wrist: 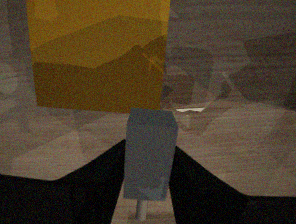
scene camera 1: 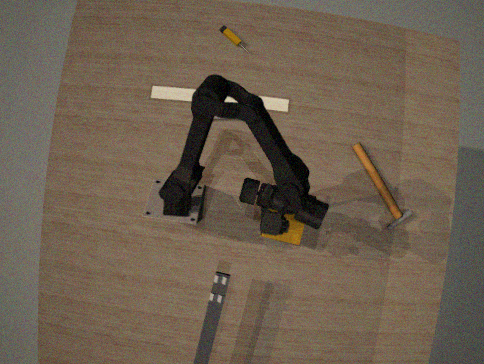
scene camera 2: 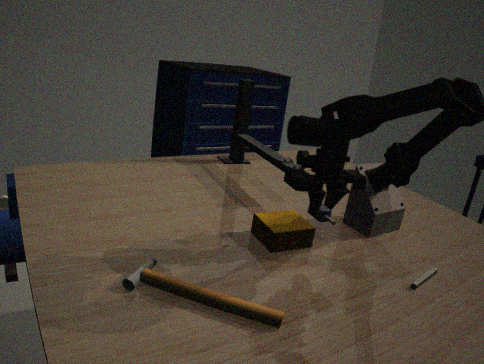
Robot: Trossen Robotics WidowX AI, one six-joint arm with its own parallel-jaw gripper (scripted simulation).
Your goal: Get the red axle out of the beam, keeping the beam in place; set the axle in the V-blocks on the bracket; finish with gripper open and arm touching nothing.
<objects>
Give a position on a hammer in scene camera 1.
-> At 358,148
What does my gripper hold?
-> A grey block.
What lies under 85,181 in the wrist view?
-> My gripper.
</objects>
